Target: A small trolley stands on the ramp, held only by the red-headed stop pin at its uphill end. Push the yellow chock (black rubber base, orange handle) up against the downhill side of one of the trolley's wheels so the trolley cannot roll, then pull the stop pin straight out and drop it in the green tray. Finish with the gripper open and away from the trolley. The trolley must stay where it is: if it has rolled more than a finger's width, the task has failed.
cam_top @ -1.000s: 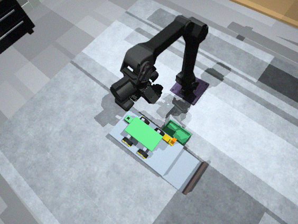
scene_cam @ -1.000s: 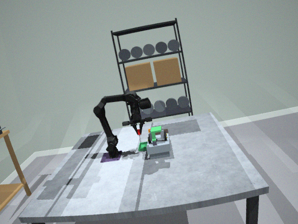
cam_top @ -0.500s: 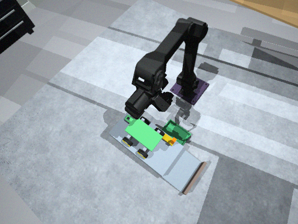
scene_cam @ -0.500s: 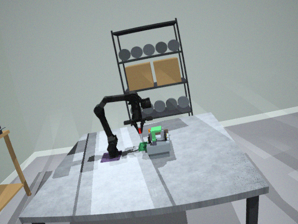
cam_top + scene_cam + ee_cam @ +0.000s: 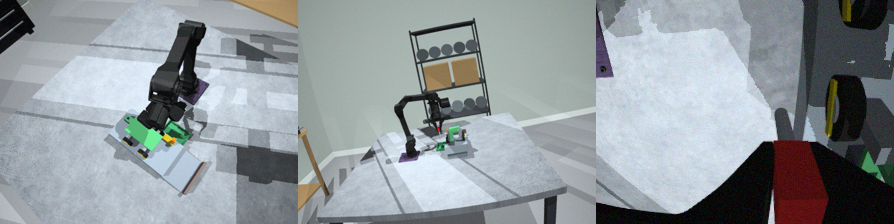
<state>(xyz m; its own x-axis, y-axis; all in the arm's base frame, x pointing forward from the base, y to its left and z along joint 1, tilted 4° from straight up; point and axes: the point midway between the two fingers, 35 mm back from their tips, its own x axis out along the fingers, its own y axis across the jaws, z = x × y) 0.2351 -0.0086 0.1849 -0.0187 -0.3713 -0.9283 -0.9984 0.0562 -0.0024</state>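
My gripper tip is 17 cm above the green tray, 10 cm to the right of it and 1 cm past it. From my gripper tip the other things lie so: stop pin right at my gripper tip; then yellow chock 10 cm to the left, 8 cm below, 5 cm ahead; then green-topped trolley 10 cm ahead, 5 cm below, 1 cm to the left.
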